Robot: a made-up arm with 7 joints. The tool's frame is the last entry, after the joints. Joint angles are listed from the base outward.
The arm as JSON. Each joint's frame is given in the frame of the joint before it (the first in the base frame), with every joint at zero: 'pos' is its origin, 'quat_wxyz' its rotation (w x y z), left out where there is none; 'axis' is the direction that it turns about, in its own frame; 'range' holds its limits. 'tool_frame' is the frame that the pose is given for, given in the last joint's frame.
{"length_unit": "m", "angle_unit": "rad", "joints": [
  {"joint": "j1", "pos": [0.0, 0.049, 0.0], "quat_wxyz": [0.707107, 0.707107, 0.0, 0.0], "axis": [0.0, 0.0, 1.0], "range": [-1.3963, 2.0]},
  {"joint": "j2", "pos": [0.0, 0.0, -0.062], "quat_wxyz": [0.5, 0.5, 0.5, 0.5], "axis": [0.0, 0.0, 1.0], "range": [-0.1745, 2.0]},
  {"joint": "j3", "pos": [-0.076, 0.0, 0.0], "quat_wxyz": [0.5, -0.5, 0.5, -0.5], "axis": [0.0, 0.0, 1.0], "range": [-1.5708, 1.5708]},
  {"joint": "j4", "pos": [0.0, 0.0, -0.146], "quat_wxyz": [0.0, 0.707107, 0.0, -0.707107], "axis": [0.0, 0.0, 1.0], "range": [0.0, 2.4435]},
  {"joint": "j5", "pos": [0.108, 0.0, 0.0], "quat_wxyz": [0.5, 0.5, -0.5, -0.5], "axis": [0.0, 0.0, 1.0], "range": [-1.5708, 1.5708]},
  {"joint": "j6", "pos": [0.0, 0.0, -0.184], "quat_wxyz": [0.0, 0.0, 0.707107, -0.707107], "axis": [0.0, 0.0, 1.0], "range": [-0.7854, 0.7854]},
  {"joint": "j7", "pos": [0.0, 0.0, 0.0], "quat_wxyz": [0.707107, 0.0, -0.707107, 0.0], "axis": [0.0, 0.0, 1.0], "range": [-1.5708, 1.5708]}
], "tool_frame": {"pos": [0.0, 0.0, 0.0], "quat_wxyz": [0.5, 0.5, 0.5, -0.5]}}
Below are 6 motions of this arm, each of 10 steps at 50 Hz.
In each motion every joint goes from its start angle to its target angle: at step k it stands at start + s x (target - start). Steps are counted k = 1, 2, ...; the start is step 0. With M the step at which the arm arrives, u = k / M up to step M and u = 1 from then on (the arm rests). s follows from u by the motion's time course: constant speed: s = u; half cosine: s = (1 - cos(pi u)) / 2; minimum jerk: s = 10 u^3 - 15 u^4 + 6 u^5.
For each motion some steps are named. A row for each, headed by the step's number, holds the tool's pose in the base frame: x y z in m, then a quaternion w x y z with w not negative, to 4 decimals.
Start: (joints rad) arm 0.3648 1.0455 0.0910 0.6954 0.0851 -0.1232 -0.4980
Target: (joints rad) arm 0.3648 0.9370 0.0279 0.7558 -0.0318 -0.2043 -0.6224
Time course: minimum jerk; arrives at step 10
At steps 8, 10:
8: 0.2756 0.4670 -0.1628 0.5325 0.6349 -0.5581 0.0430
10: 0.2772 0.4644 -0.1648 0.5302 0.6344 -0.5610 0.0405

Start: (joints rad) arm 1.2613 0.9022 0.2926 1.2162 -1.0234 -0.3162 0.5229
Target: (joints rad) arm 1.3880 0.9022 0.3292 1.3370 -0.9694 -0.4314 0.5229
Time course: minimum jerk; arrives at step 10
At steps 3, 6, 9, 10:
3: 0.2030 0.4108 0.2146 0.3576 0.7199 -0.5363 -0.2573
6: 0.1735 0.4012 0.2346 0.2901 0.7390 -0.5562 -0.2455
9: 0.1551 0.3954 0.2445 0.2491 0.7502 -0.5644 -0.2379
10: 0.1546 0.3952 0.2448 0.2480 0.7505 -0.5646 -0.2377

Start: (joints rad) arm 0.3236 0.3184 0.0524 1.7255 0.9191 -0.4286 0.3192
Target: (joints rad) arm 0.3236 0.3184 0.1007 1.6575 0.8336 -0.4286 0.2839
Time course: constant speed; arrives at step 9
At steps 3, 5, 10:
3: 0.3273 0.1873 -0.0676 0.2800 -0.2395 -0.9277 0.0600
5: 0.3286 0.1916 -0.0705 0.2869 -0.2261 -0.9288 0.0629
10: 0.3309 0.2004 -0.0764 0.3006 -0.1994 -0.9301 0.0689

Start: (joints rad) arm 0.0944 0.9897 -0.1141 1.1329 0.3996 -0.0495 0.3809
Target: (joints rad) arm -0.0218 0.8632 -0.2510 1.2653 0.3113 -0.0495 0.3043
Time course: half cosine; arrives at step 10
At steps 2, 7, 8, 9, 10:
2: 0.2812 0.3761 -0.1967 0.8019 0.1243 -0.5299 -0.2465
7: 0.2697 0.3191 -0.2467 0.8106 0.0740 -0.5035 -0.2897
8: 0.2668 0.3097 -0.2538 0.8113 0.0655 -0.5001 -0.2958
9: 0.2649 0.3036 -0.2583 0.8115 0.0600 -0.4980 -0.2997
10: 0.2642 0.3015 -0.2598 0.8116 0.0581 -0.4973 -0.3010

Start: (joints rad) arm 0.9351 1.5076 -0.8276 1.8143 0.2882 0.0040 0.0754
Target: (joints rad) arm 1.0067 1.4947 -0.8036 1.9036 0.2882 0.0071 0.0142
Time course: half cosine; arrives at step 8
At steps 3, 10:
3: 0.2862 0.2407 0.0331 0.4662 0.3368 -0.6560 -0.4887
10: 0.2780 0.2221 0.0508 0.4194 0.3416 -0.6915 -0.4788

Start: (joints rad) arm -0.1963 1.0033 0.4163 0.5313 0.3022 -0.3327 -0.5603
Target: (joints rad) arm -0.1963 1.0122 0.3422 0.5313 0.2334 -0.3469 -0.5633
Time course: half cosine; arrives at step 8
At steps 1, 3, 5, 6, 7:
1: 0.0930 0.5425 -0.2269 0.5956 0.6675 -0.4146 0.1672
3: 0.0939 0.5415 -0.2283 0.6000 0.6687 -0.4131 0.1490
5: 0.0951 0.5402 -0.2304 0.6060 0.6699 -0.4109 0.1233
6: 0.0955 0.5396 -0.2313 0.6084 0.6702 -0.4099 0.1123
7: 0.0958 0.5392 -0.2319 0.6100 0.6704 -0.4093 0.1050

